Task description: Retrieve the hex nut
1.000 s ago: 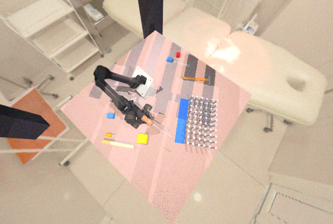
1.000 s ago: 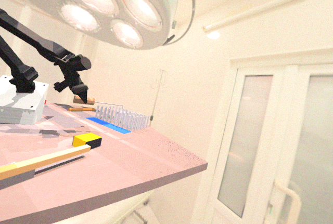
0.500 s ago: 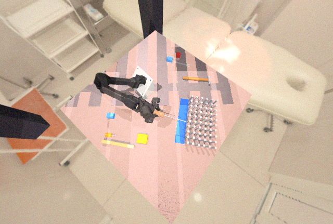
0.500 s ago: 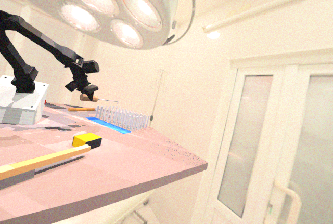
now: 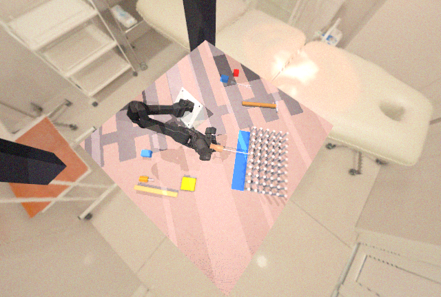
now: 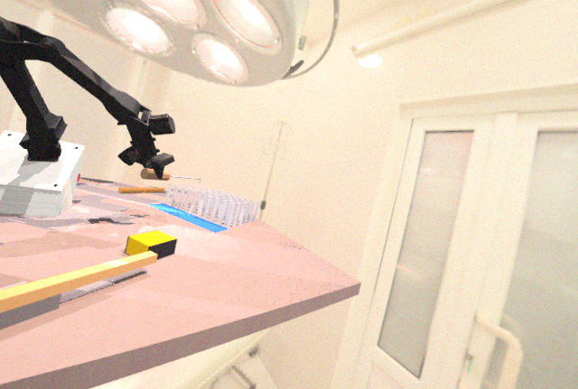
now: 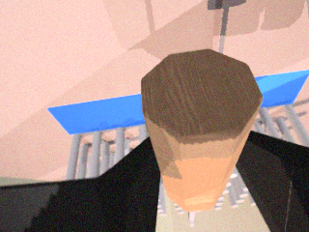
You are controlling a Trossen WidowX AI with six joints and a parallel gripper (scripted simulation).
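Now: the blue taped strip 160 mm below my gripper tip, 160 mm ahead of it and 80 mm to the left of it. From my gripper tip the other things lie so: hook tool (90 mm ahead, 40 mm to the left); grey fork-like tool (580 mm to the left, 180 mm behind, 160 mm below); yellow block (250 mm to the right, 140 mm below, 20 mm behind).
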